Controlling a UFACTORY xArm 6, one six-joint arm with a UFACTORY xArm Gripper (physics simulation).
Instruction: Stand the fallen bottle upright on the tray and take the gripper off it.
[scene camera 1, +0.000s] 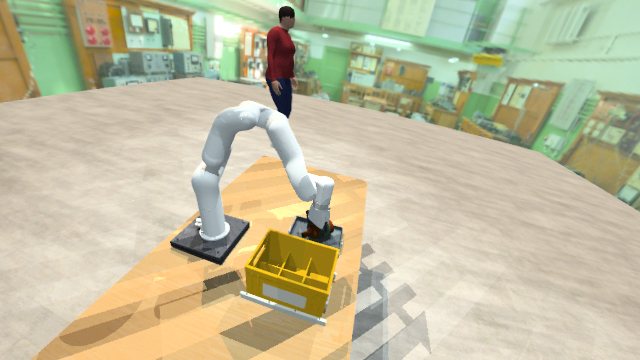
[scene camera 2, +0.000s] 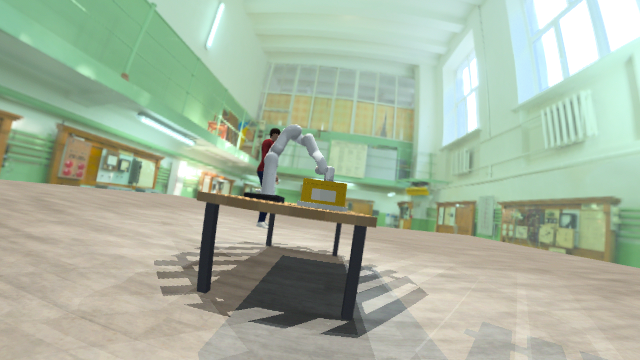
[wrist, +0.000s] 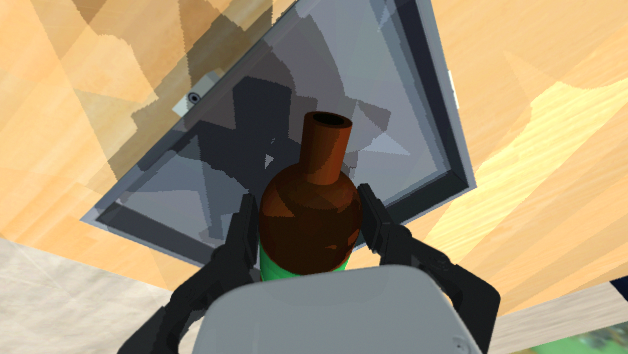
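Pixels of known places: gripper, fingertip midpoint: (scene camera 1: 315, 232) (wrist: 307, 202); arm's base, link origin: (scene camera 1: 214, 230) (scene camera 2: 267, 195).
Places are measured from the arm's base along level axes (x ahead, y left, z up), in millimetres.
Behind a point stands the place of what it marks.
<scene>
The brown bottle (scene camera 1: 312, 232) @[y 112, x 422, z 22 mm] (wrist: 312, 220) @[y 124, x 419, z 34 mm] with a green label lies on its side on the grey tray (scene camera 1: 299, 225) @[y 196, x 346, z -32 mm] (wrist: 420, 105) @[y 150, x 325, z -32 mm]. In the wrist view its open neck points away from the gripper's palm. My gripper (scene camera 1: 322, 230) @[y 143, x 433, z -5 mm] (wrist: 307, 202) @[y 143, x 433, z -5 mm] is low over the tray, with one black finger against each side of the bottle's body; it is shut on the bottle. The palm hides the bottle's base and most of its label. In scene camera 2 the crate hides the bottle and the tray.
A yellow crate (scene camera 1: 316, 301) @[y -246, x 492, z 79 mm] (scene camera 2: 341, 196) @[y -247, x 495, z 55 mm] with compartments stands close beside the tray, with a white rail (scene camera 1: 280, 308) @[y -248, x 381, z -13 mm] along its foot. The arm's dark base plate (scene camera 1: 192, 245) @[y -105, x -40, z 1 mm] is on the wooden table (scene camera 1: 175, 305) @[y -326, x 36, z -37 mm] (scene camera 2: 250, 204) @[y -627, x 40, z -57 mm]. A person in red (scene camera 1: 281, 54) (scene camera 2: 266, 151) stands behind the table.
</scene>
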